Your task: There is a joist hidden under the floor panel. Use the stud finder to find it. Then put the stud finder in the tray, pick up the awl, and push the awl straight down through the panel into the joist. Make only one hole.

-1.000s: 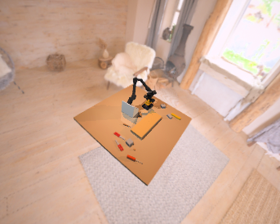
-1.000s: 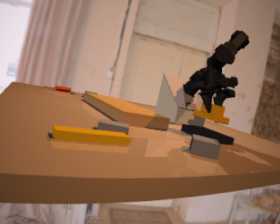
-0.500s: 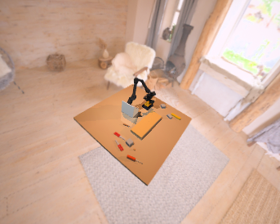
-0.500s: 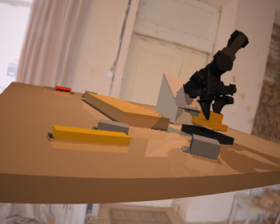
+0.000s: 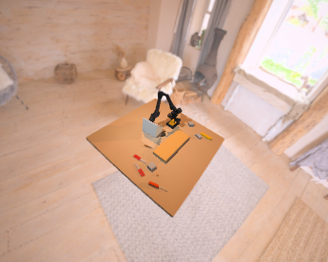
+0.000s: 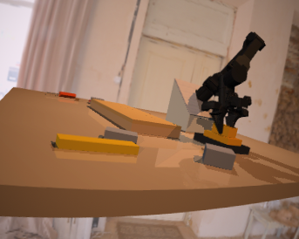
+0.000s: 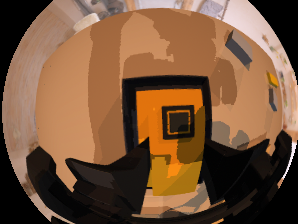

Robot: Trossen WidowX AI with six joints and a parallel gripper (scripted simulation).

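The black tray is 3 cm below my gripper tip and 1 cm to the right of it. Also, from my gripper tip: stud finder 2 cm above, 1 cm to the left; then yellow bar 45 cm ahead, 19 cm to the left, 4 cm below; then awl 55 cm to the right, 12 cm ahead, 4 cm below.
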